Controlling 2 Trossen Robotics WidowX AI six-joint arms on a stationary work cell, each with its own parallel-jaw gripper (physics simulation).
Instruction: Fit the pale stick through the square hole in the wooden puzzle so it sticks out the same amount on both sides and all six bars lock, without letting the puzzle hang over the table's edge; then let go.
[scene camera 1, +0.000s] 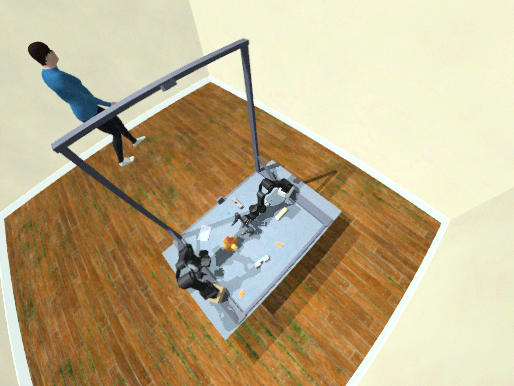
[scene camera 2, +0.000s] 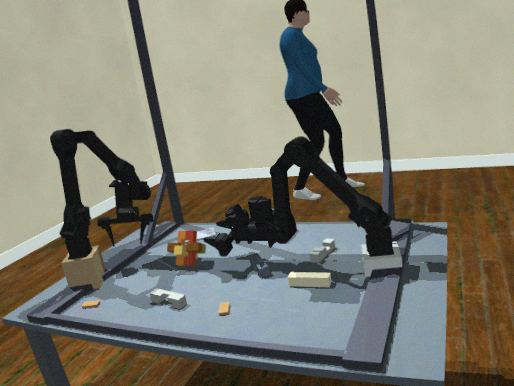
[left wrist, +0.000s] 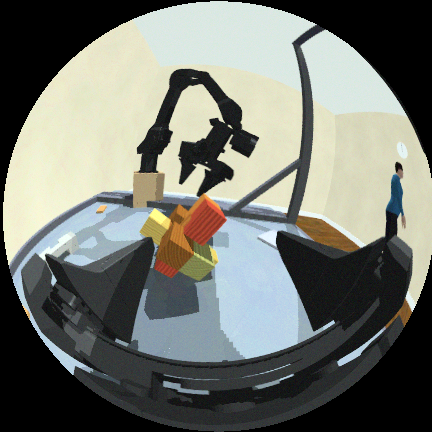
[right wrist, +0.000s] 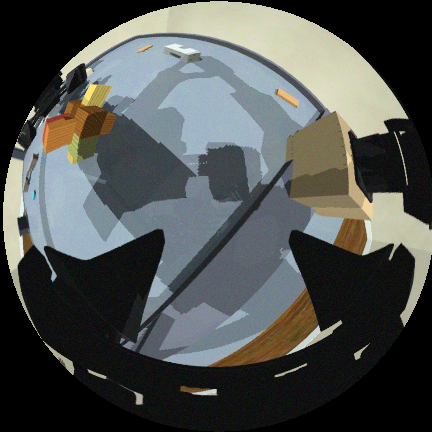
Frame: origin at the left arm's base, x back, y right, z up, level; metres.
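Seen in the pictures: left gripper, fingertip midpoint: (scene camera 1: 235, 231) (scene camera 2: 210, 231) (left wrist: 214, 241); right gripper, fingertip midpoint: (scene camera 1: 208, 268) (scene camera 2: 127, 245) (left wrist: 187, 189) (right wrist: 229, 236); left arm's base, origin of the base link: (scene camera 1: 286, 189) (scene camera 2: 380, 250); right arm's base, origin of the base link: (scene camera 1: 213, 292) (scene camera 2: 80, 254) (left wrist: 147, 171) (right wrist: 362, 167).
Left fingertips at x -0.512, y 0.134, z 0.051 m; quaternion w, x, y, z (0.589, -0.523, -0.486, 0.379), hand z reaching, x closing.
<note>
Offsets run from my left fingertips to a thing's middle.
The wooden puzzle @[dx -0.090, dy -0.019, dz -0.039 m] (scene camera 1: 230, 243) (scene camera 2: 186, 248) (left wrist: 175, 247) (right wrist: 91, 122), a cross of red, orange and yellow bars, stands on the table. Its square hole cannot be made out. The pale stick @[dx +0.315, dy -0.200, dz -0.087 m] (scene camera 1: 282, 214) (scene camera 2: 309, 279) lies flat on the table, apart from the puzzle, towards the right in scene camera 2. My left gripper (scene camera 2: 215, 234) (left wrist: 214, 241) is open and empty, low over the table, with its fingers pointing at the puzzle from a short way off. My right gripper (scene camera 2: 127, 244) (left wrist: 187, 189) (right wrist: 229, 236) is open and empty, raised with its fingers down, left of the puzzle in scene camera 2.
A white notched block @[dx -0.072, dy -0.257, dz -0.087 m] (scene camera 1: 262, 261) (scene camera 2: 168, 298) (right wrist: 182, 52) and small orange pieces @[dx -0.321, dy -0.257, dz -0.097 m] (scene camera 2: 91, 304) @[dx +0.101, dy -0.307, dz -0.097 m] (scene camera 2: 224, 308) lie in front. A stepped white block @[dx +0.346, dy -0.020, dz -0.087 m] (scene camera 2: 323, 249) lies behind the stick. A white flat piece @[dx -0.125, dy +0.228, dz -0.098 m] (scene camera 1: 204, 233) lies near the back edge. Frame posts (scene camera 2: 155, 120) (scene camera 2: 378, 110) rise behind.
</note>
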